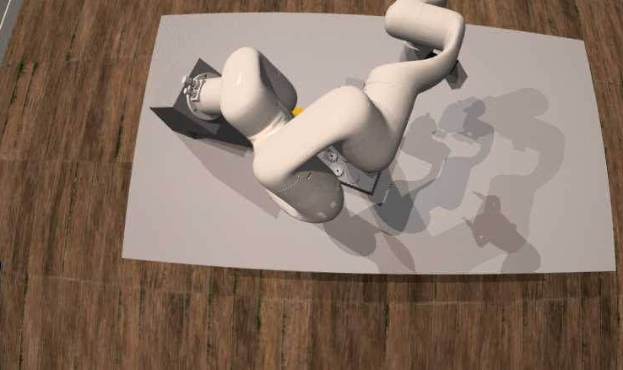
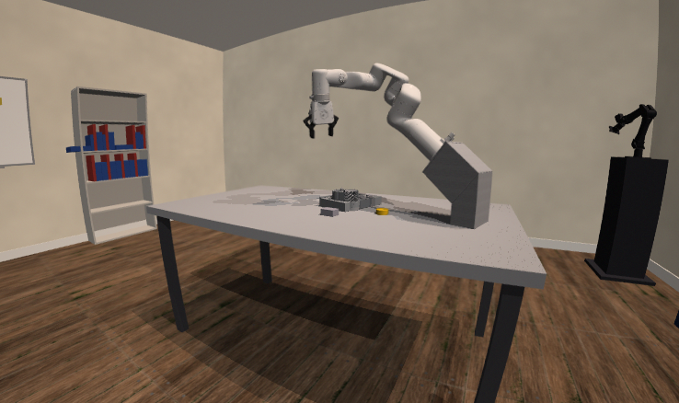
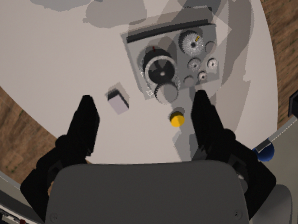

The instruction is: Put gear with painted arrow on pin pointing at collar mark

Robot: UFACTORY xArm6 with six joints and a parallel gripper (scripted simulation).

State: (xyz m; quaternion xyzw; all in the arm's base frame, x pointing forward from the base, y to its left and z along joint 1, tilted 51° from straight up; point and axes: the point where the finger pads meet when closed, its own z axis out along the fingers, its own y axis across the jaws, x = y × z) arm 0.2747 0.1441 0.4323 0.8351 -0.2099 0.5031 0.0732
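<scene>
Now: hand 270 mm above the gear, 130 mm to the left of it and 70 mm past it. Also, from my hand: small grey block: 310 mm below, 130 mm to the left, 120 mm behind; yellow disc: 310 mm below, 300 mm behind, 20 mm to the left.
</scene>
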